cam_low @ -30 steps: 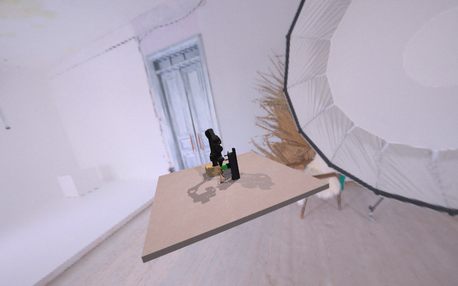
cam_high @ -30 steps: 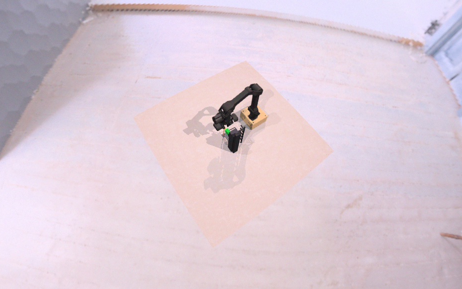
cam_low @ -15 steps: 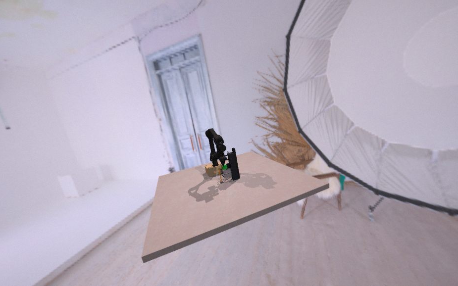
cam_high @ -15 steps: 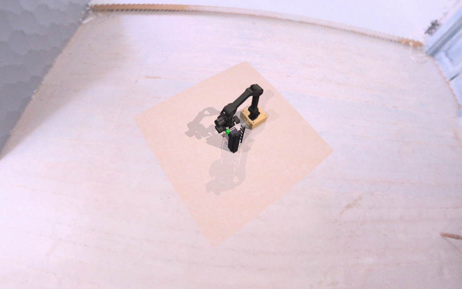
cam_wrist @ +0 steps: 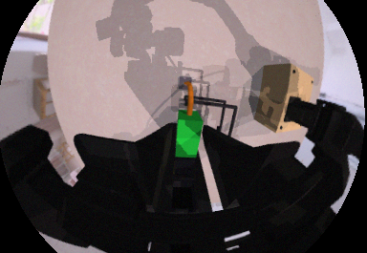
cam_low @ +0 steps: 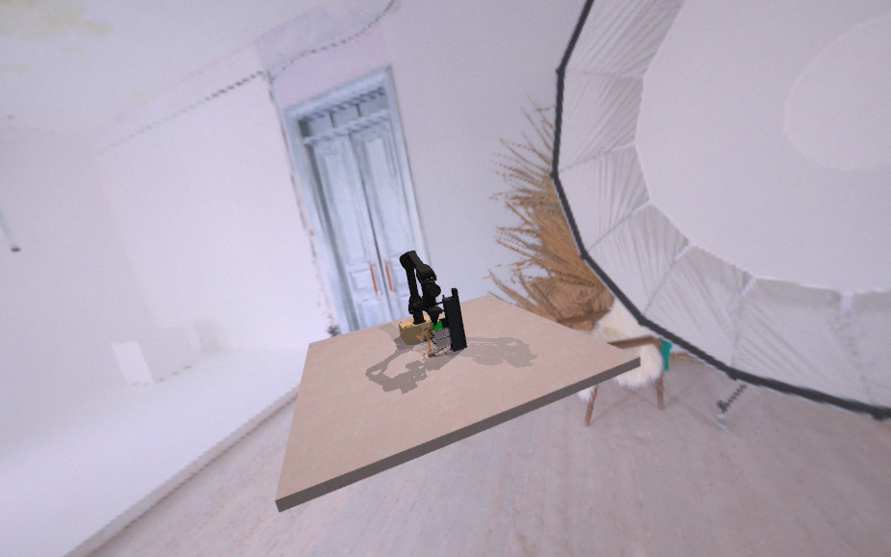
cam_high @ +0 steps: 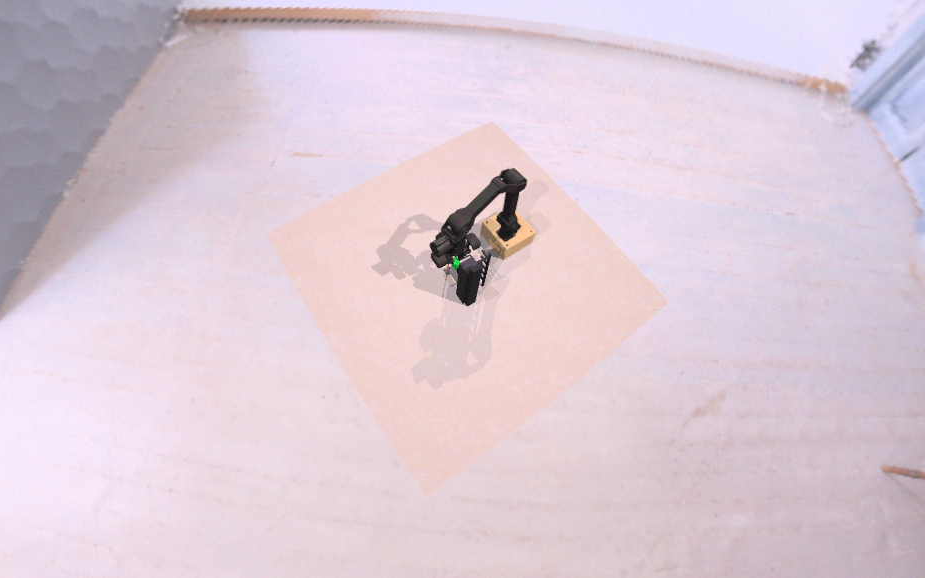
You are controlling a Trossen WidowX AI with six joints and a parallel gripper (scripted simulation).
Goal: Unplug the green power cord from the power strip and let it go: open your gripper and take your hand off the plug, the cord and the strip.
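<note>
Now: the green plug 3 cm to the left of my gripper tip.
</note>
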